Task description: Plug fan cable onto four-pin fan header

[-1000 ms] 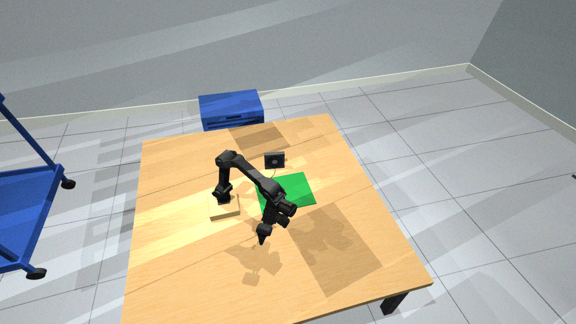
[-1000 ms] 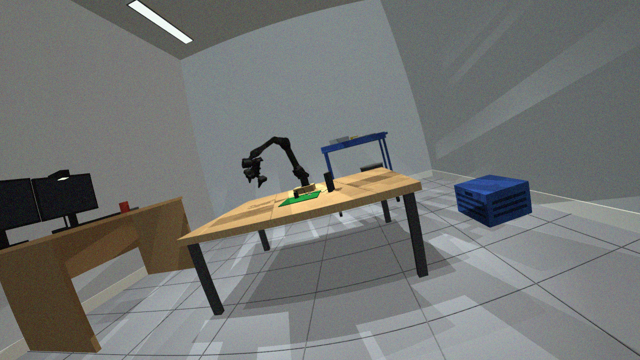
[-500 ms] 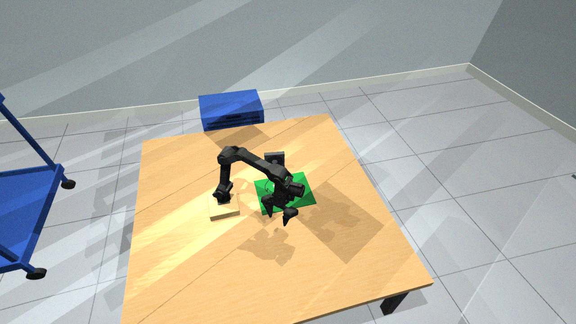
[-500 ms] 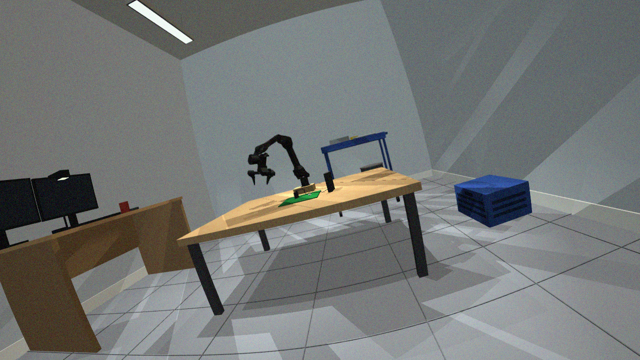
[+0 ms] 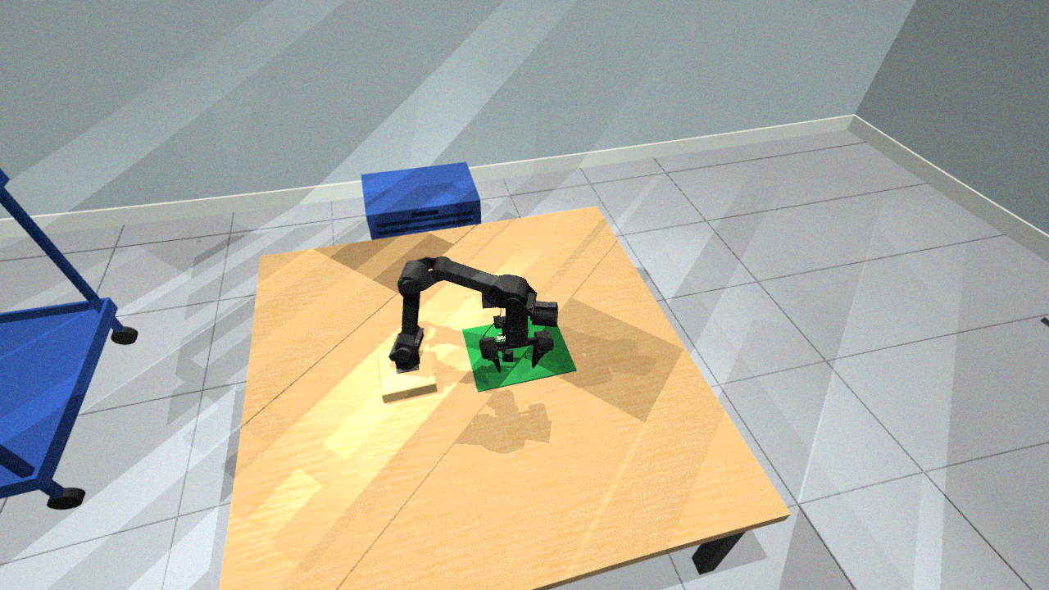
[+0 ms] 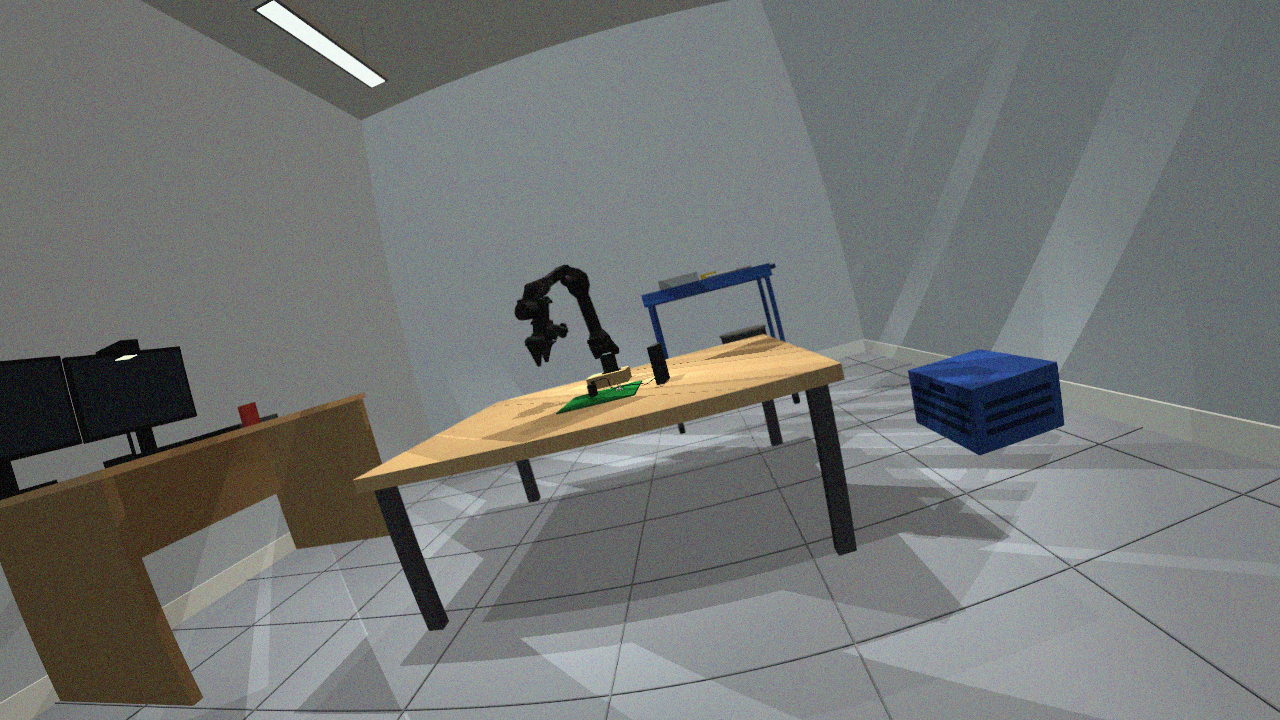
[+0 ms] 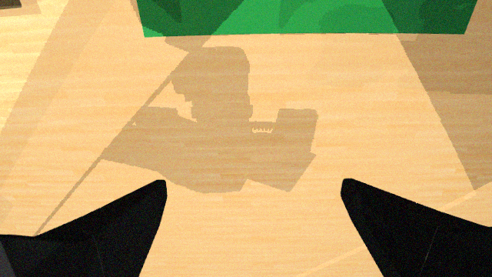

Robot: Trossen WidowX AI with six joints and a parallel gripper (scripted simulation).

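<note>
The black fan plug lies 140 mm to the left of my gripper tip, 120 mm below it and 10 mm ahead of it. Also, from my gripper tip: white four-pin header (230 mm to the left, 150 mm below, 10 mm ahead); black fan (370 mm to the left, 90 mm below, 30 mm ahead); green board (180 mm to the left, 160 mm below, 50 mm ahead).
</note>
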